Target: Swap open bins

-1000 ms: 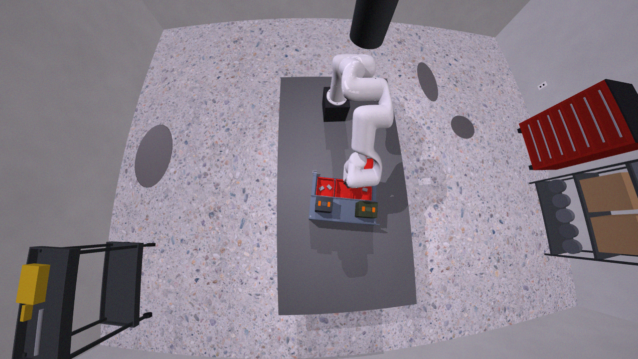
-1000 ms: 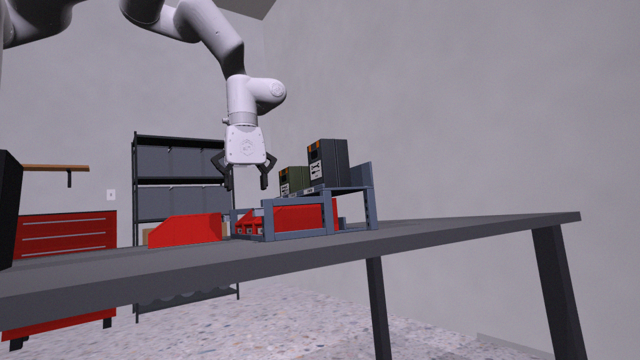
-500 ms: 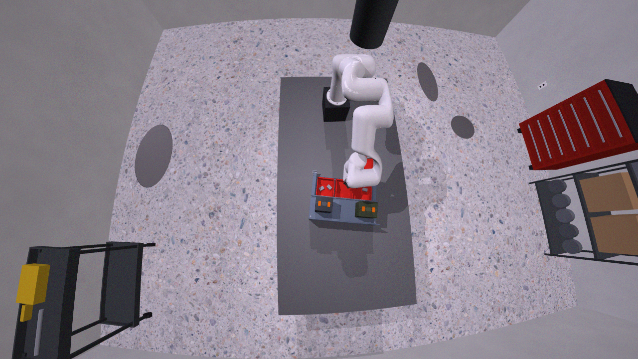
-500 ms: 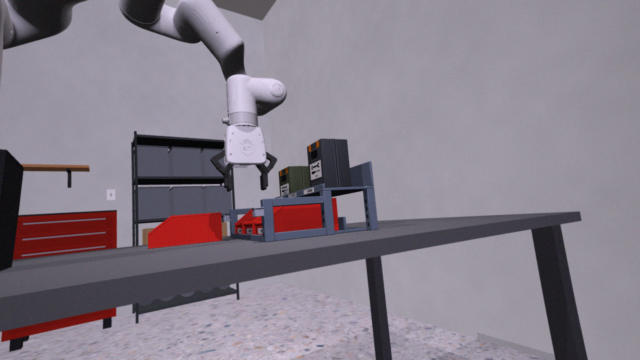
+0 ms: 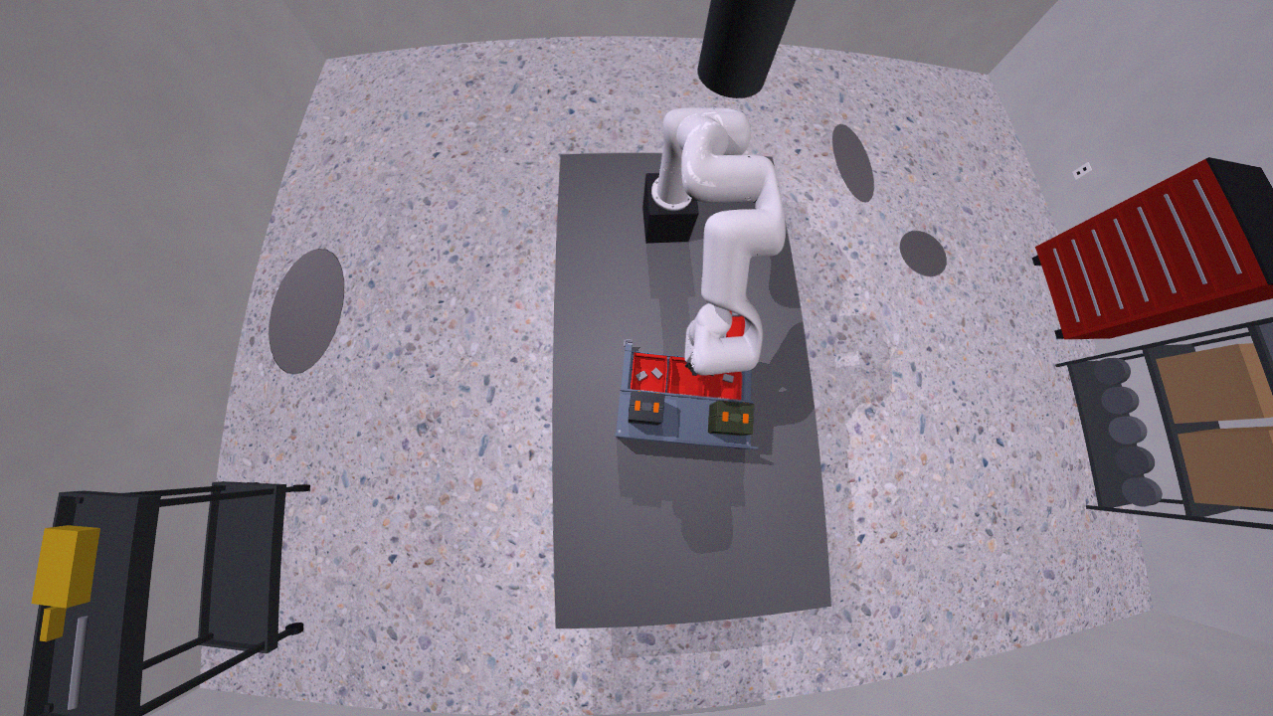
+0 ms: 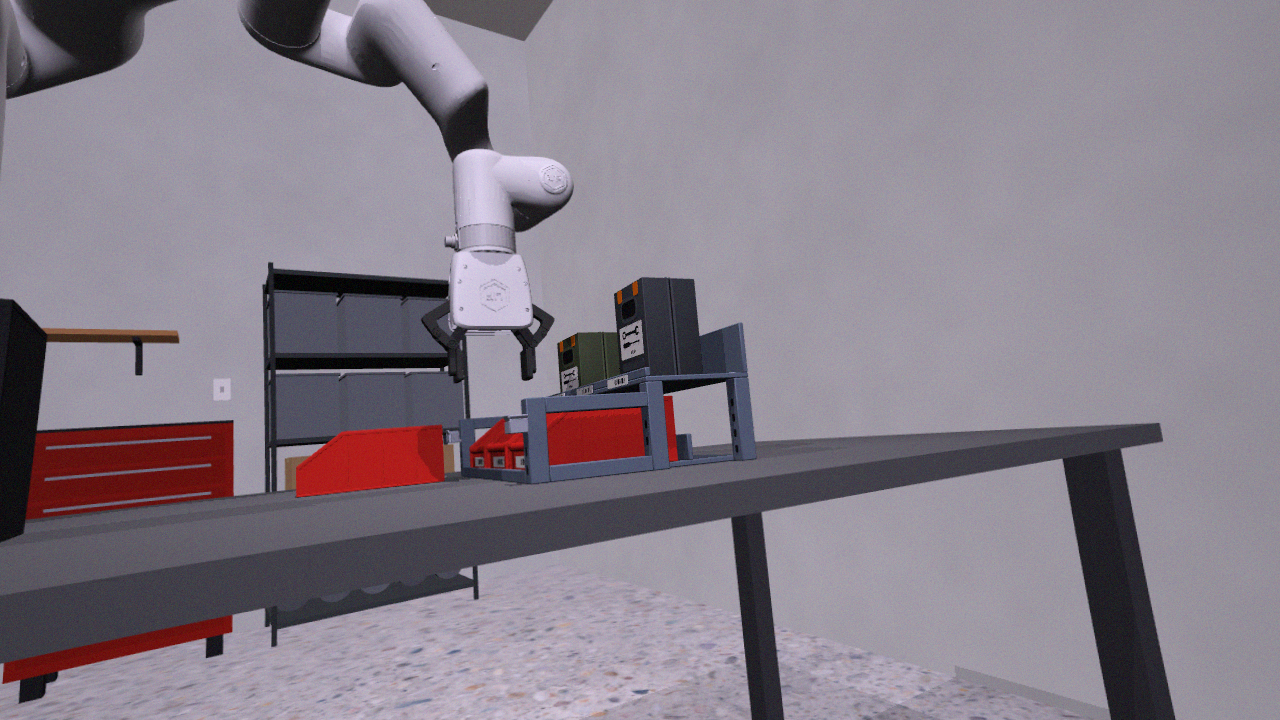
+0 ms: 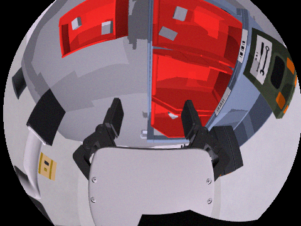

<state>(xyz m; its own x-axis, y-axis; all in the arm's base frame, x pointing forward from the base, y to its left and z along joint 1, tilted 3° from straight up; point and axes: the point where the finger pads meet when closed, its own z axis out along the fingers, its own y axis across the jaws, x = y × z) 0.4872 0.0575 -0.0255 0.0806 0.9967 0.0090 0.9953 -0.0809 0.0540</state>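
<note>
Right now the shelf lip is 10 mm behind my hand and 130 mm below it. The rest, counted from my hand: dark grey box: 170 mm ahead, 130 mm to the right, 30 mm above; then green box: 190 mm ahead, 100 mm to the left, 20 mm above.
</note>
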